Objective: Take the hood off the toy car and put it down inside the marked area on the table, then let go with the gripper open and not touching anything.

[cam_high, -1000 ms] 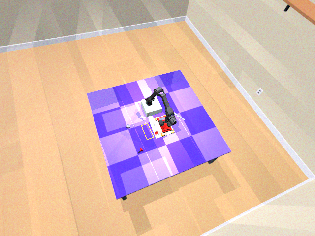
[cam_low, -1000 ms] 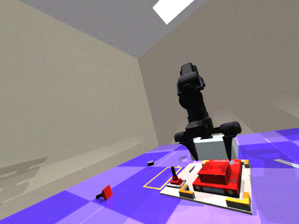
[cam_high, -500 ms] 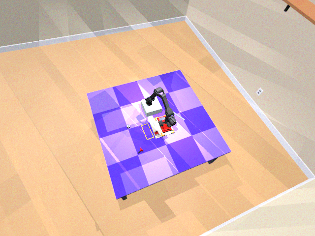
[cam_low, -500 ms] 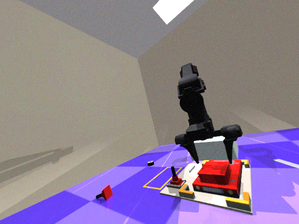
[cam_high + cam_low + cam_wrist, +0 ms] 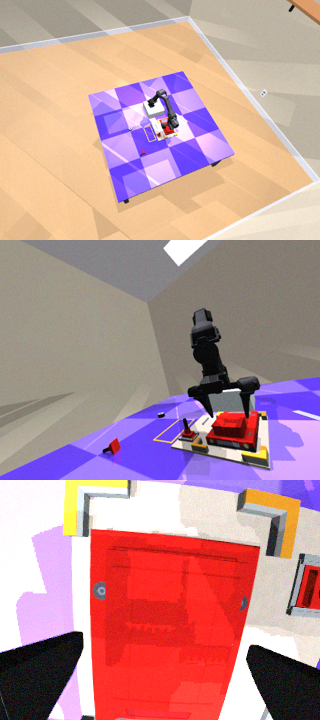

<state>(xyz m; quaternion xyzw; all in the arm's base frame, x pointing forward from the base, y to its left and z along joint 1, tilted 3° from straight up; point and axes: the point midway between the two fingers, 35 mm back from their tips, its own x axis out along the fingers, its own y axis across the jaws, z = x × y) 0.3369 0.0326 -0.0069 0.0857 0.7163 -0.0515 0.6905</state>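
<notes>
Now: gripper tip 10 mm above the red hood. Round my gripper tip: strip: 220 mm to the left, 80 mm behind, 50 mm below.
</notes>
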